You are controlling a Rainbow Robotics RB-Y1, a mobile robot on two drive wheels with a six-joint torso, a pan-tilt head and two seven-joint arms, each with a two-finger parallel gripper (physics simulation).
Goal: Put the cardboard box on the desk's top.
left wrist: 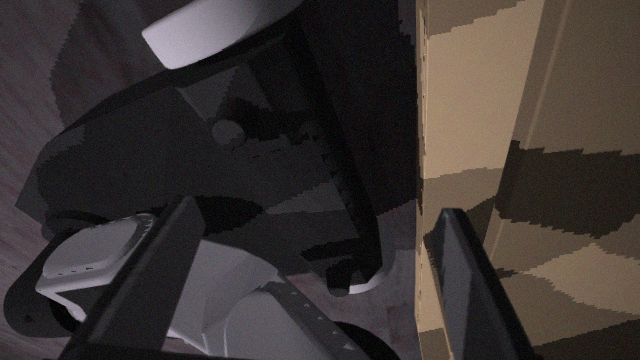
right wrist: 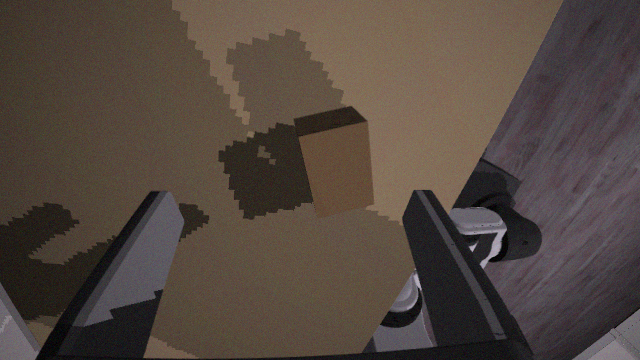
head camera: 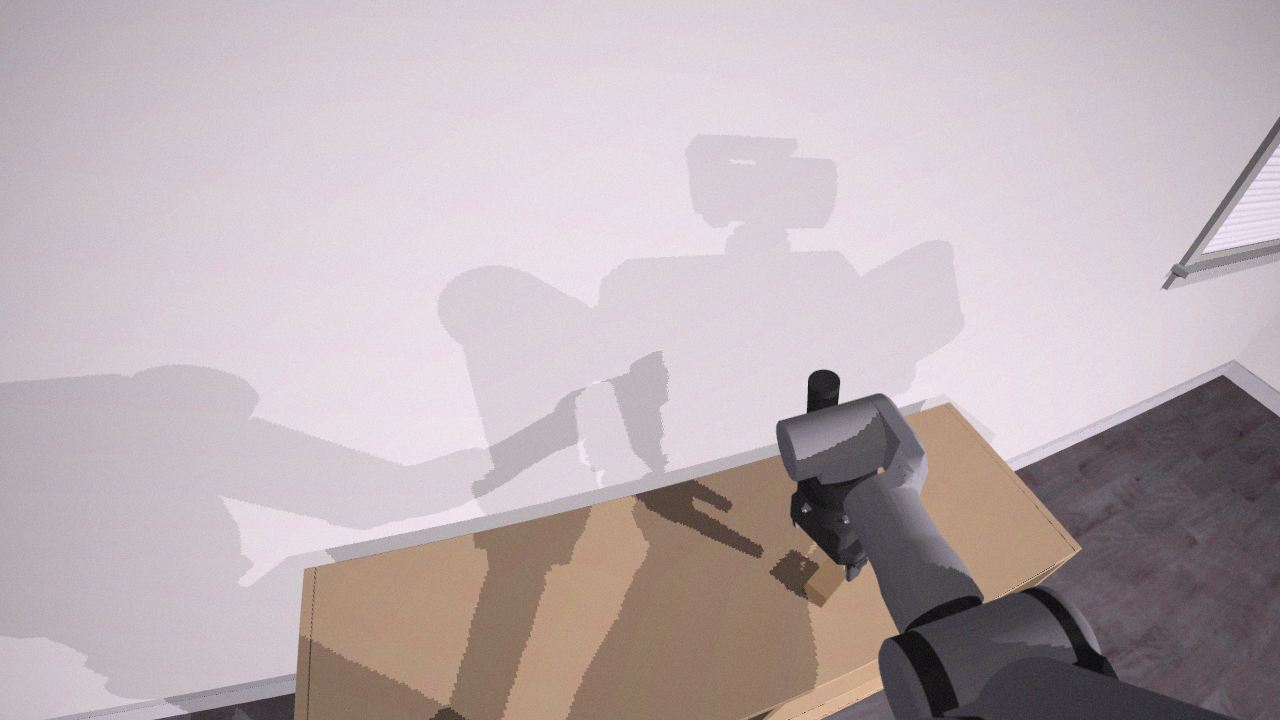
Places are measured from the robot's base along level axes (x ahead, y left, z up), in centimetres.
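Where they show: left gripper, fingertip midpoint: (left wrist: 315, 216); right gripper, fingertip midpoint: (right wrist: 294, 205) (head camera: 825, 548).
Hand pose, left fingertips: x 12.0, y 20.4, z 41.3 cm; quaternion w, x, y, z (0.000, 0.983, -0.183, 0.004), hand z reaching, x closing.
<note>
After its pixels a point has its place.
The small brown cardboard box (head camera: 823, 586) {x 25.9, y -42.9, z 64.2 cm} (right wrist: 337, 170) {x 26.8, y -44.6, z 64.2 cm} is on the top of the tan desk (head camera: 402, 600) {x 51.2, y 11.1, z 61.1 cm} (left wrist: 470, 100) {x 28.0, y 2.8, z 8.0 cm} (right wrist: 430, 65) {x 20.8, y -50.3, z 61.1 cm}, casting a dark shadow beside it. In the head camera view my right gripper hides part of it. My right gripper (head camera: 850, 565) (right wrist: 294, 205) {x 29.5, y -44.8, z 67.8 cm} is open and empty above the desk; in the right wrist view the box shows ahead of the gap between its fingers. My left gripper (left wrist: 315, 216) {x 12.1, y 20.5, z 41.3 cm} is open and empty beside the desk's edge, with one finger in front of the desk in its view. The box does not show in the left wrist view.
A pale wall (head camera: 268, 179) {x 63.8, y 6.0, z 116.8 cm} with the robot's shadow stands along the desk's far side. Dark wooden floor (head camera: 1154, 501) {x -4.1, y -207.8, z 0.2 cm} (right wrist: 575, 125) {x -94.3, y -31.7, z 0.1 cm} lies at the right of the desk. The robot's dark base (left wrist: 175, 150) {x -14.4, y 14.3, z 17.0 cm} shows next to the desk. A window (head camera: 1248, 210) {x 30.6, y -196.1, z 97.9 cm} is at the far right.
</note>
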